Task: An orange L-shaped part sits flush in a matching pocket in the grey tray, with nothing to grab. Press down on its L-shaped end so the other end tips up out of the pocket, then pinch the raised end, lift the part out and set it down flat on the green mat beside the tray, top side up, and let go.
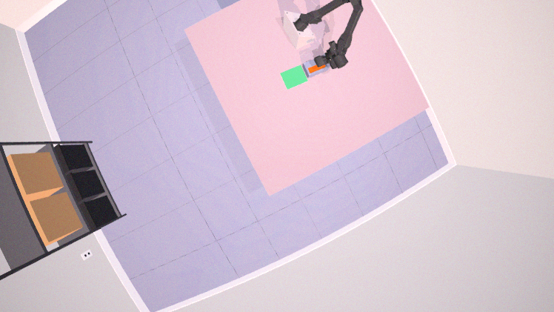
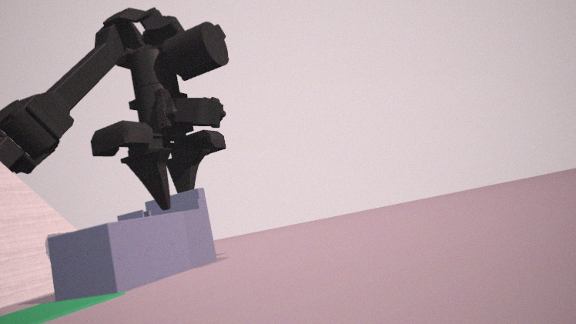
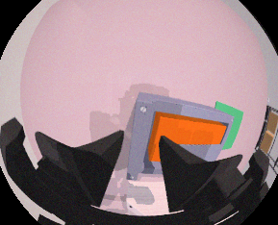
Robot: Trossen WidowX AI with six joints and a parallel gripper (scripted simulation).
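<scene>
Right now my gripper tip is 5 cm to the left of the orange L-shaped part, 2 cm above it and 1 cm past it. The rest, counted from my gripper tip: green mat: 22 cm to the right, 9 cm below, 1 cm behind.
</scene>
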